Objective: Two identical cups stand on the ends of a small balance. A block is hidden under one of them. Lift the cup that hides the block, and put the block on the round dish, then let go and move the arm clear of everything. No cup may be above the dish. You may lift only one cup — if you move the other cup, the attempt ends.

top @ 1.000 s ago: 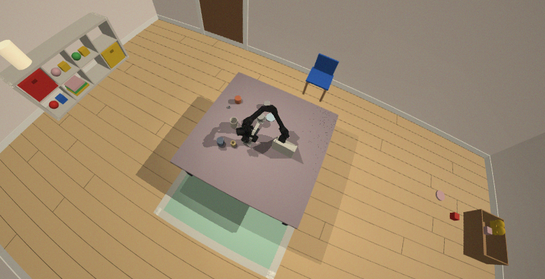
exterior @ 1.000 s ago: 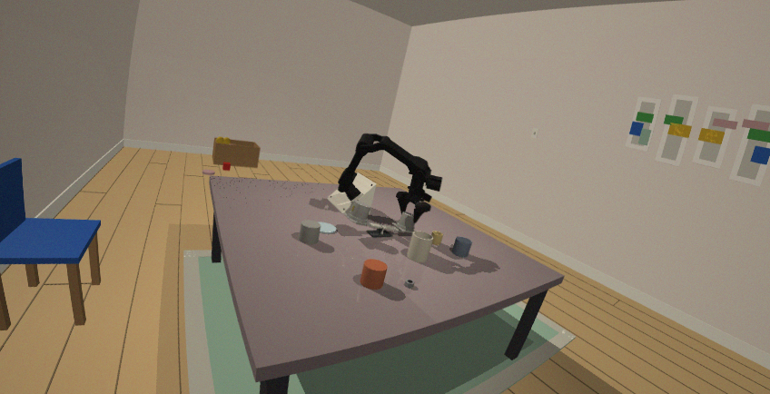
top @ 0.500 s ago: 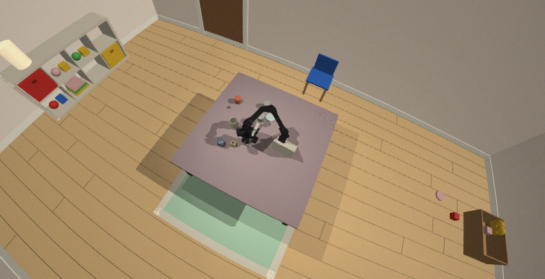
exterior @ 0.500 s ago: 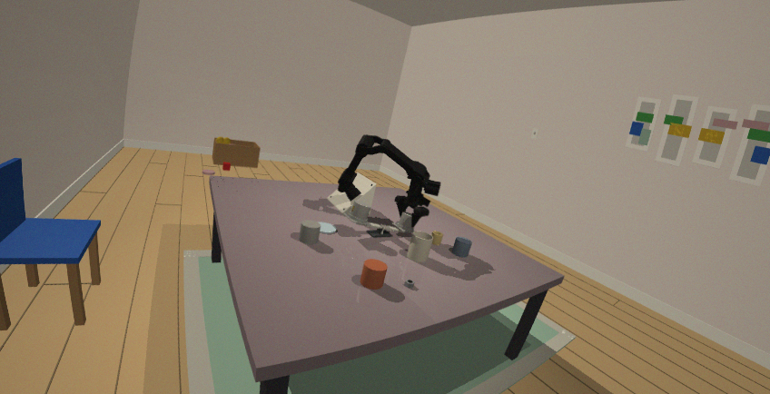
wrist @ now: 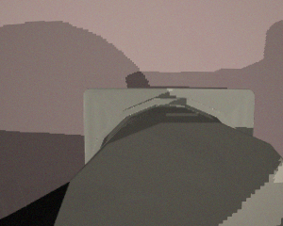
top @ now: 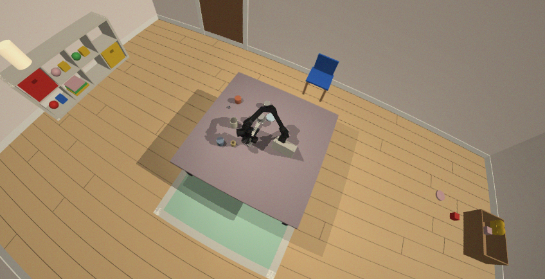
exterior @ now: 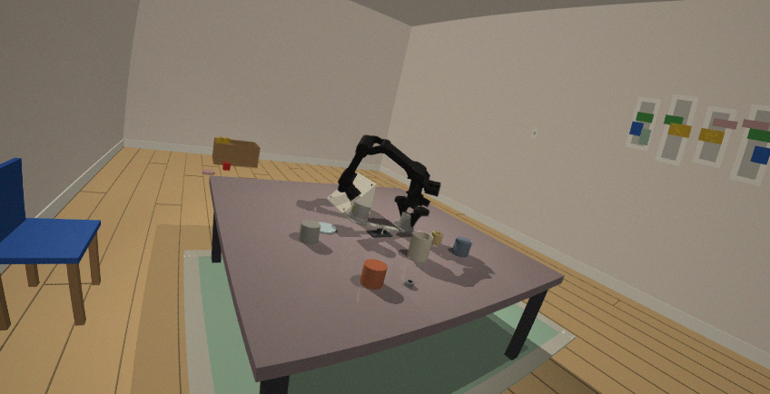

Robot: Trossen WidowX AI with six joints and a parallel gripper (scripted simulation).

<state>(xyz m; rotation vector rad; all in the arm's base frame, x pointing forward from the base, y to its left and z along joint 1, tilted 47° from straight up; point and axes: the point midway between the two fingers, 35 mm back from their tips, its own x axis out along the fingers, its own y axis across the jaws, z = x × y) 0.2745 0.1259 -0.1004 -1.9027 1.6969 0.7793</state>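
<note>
The balance lies 20 mm ahead of my gripper tip, 130 mm to the right of it and 10 mm below it. Also, from my gripper tip: grey block: 10 mm below; then cream cup: 230 mm ahead, 80 mm to the right, 10 mm below; then blue cup: 220 mm ahead, 140 mm to the left, 10 mm below.
</note>
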